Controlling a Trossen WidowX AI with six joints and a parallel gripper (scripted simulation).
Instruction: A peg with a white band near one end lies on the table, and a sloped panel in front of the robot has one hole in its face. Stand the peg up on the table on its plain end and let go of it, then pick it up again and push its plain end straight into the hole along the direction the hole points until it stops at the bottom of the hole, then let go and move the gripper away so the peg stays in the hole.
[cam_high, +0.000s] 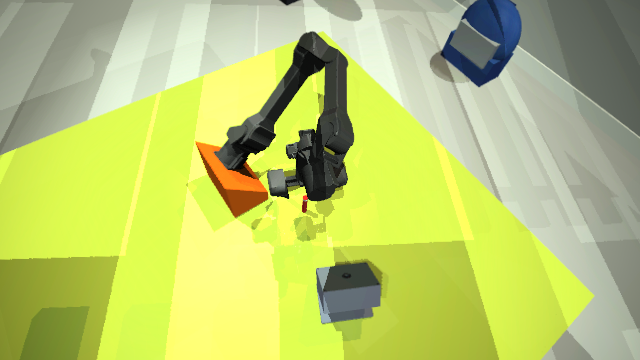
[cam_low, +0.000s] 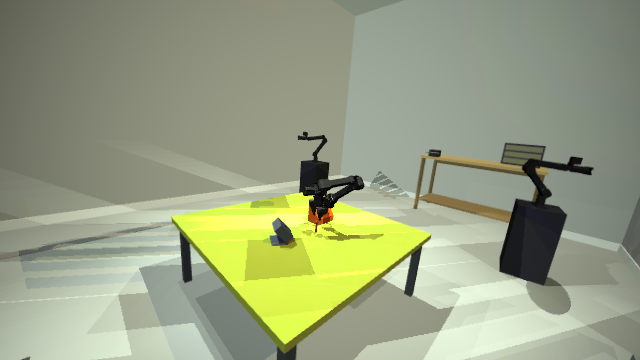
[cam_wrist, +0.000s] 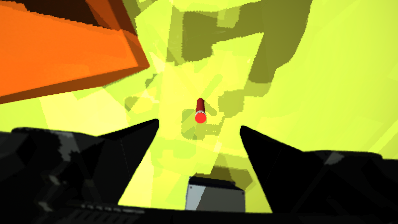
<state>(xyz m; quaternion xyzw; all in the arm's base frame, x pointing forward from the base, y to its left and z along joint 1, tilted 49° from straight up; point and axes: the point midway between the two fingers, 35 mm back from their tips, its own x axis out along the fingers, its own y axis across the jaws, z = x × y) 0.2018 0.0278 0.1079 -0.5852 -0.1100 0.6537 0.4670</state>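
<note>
Now: gripper tip 40 mm above the red peg. Round my gripper tip: grey sloped panel (240 mm ahead, 70 mm to the right, 30 mm below).
</note>
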